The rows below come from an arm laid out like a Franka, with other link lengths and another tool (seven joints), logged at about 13 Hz.
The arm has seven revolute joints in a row. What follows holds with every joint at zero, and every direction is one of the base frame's. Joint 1 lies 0.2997 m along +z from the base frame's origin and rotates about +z. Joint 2 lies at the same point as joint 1 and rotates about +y. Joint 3 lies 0.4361 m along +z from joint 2 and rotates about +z. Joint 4 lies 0.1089 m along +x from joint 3 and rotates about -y. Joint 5 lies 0.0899 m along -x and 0.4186 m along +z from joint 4 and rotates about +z. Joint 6 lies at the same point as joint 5 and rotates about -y. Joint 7 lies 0.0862 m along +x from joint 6 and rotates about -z. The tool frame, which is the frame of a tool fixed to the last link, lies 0.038 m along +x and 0.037 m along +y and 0.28 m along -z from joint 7; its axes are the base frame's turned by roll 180, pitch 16.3 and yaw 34.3 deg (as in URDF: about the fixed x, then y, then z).
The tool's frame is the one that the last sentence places.
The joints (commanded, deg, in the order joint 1, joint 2, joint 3, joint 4, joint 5, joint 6, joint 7), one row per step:
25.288, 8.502, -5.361, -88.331, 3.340, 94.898, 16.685
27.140, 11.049, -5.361, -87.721, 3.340, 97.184, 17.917
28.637, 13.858, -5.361, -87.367, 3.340, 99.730, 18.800
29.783, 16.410, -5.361, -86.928, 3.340, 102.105, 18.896
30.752, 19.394, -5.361, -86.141, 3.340, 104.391, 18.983
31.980, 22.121, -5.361, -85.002, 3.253, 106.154, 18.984
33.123, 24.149, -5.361, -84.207, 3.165, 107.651, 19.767
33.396, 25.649, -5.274, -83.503, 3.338, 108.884, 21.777
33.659, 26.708, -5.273, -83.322, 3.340, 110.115, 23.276
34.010, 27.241, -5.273, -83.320, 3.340, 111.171, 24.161
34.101, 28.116, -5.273, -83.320, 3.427, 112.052, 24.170
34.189, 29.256, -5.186, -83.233, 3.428, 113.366, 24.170
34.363, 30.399, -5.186, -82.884, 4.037, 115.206, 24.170
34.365, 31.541, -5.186, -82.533, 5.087, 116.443, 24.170
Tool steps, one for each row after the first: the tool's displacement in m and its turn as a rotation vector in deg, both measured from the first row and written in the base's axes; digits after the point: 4 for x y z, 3 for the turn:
0.0107, 0.0288, -0.0218, -0.161, -0.389, 0.536
0.0218, 0.0544, -0.0498, -0.415, -0.568, 1.063
0.0319, 0.0761, -0.0748, -0.543, -0.922, 2.046
0.0433, 0.0965, -0.1034, -0.771, -1.137, 2.888
0.0506, 0.1196, -0.1271, -0.999, -1.459, 4.138
0.0545, 0.1394, -0.1453, -1.148, -1.821, 4.528
0.0623, 0.1484, -0.1576, -0.959, -2.154, 2.817
0.0677, 0.1543, -0.1686, -0.924, -2.490, 1.567
0.0701, 0.1606, -0.1741, -0.742, -2.966, 1.012
0.0730, 0.1640, -0.1850, -0.744, -2.979, 1.052
0.0774, 0.1692, -0.1982, -0.681, -3.246, 1.201
0.0842, 0.1784, -0.2074, 0.204, -3.963, 1.098
0.0891, 0.1851, -0.2180, 1.145, -3.962, 0.631

